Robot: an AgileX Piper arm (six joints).
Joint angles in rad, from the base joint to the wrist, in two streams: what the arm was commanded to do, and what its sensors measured. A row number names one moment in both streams.
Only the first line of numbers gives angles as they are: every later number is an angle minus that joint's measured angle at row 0.
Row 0, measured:
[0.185 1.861 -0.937 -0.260 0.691 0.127]
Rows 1 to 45, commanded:
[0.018 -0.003 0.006 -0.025 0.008 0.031]
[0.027 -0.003 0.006 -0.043 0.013 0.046]
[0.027 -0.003 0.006 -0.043 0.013 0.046]
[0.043 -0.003 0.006 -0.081 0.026 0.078]
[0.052 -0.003 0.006 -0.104 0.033 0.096]
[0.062 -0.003 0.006 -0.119 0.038 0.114]
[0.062 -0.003 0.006 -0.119 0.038 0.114]
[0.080 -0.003 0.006 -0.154 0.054 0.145]
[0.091 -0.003 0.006 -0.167 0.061 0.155]
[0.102 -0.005 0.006 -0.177 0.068 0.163]
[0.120 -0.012 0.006 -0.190 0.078 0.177]
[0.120 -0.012 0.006 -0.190 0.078 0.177]
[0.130 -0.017 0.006 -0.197 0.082 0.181]
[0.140 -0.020 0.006 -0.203 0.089 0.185]
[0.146 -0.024 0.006 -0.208 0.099 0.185]
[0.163 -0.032 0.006 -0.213 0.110 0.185]
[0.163 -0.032 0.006 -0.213 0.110 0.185]
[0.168 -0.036 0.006 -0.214 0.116 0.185]
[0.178 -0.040 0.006 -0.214 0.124 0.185]
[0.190 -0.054 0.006 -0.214 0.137 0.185]
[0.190 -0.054 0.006 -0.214 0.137 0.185]
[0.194 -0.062 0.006 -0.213 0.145 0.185]
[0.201 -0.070 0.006 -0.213 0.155 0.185]
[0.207 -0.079 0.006 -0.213 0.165 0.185]
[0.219 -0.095 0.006 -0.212 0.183 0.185]
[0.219 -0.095 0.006 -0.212 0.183 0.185]
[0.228 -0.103 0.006 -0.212 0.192 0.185]
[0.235 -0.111 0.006 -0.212 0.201 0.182]
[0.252 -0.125 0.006 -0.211 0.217 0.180]
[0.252 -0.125 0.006 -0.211 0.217 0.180]
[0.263 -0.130 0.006 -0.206 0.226 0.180]
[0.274 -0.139 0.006 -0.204 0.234 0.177]
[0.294 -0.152 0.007 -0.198 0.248 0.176]
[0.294 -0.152 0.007 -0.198 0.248 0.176]
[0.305 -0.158 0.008 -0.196 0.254 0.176]
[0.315 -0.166 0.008 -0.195 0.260 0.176]
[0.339 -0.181 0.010 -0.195 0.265 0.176]
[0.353 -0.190 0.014 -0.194 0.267 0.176]
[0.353 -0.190 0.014 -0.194 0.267 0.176]
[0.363 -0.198 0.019 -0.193 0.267 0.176]
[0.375 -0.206 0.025 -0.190 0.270 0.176]
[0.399 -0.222 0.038 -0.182 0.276 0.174]
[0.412 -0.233 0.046 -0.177 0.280 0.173]
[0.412 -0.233 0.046 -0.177 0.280 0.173]
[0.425 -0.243 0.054 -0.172 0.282 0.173]
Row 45, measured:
[0.394 -0.212 0.033 -0.168 0.253 0.178]
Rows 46 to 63, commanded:
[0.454 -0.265 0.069 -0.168 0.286 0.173]
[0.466 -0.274 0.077 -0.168 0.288 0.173]
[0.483 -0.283 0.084 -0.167 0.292 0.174]
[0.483 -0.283 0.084 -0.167 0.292 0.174]
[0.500 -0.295 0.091 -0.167 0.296 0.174]
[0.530 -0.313 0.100 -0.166 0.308 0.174]
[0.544 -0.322 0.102 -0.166 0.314 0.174]
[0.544 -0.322 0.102 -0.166 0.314 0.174]
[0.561 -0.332 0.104 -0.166 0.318 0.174]
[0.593 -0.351 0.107 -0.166 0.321 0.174]
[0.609 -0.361 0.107 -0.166 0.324 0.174]
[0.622 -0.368 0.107 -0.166 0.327 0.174]
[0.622 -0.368 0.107 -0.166 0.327 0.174]
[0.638 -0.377 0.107 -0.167 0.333 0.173]
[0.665 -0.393 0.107 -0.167 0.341 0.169]
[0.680 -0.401 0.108 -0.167 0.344 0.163]
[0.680 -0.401 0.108 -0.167 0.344 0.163]
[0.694 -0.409 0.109 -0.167 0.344 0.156]
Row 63, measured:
[0.660 -0.381 0.105 -0.144 0.318 0.176]
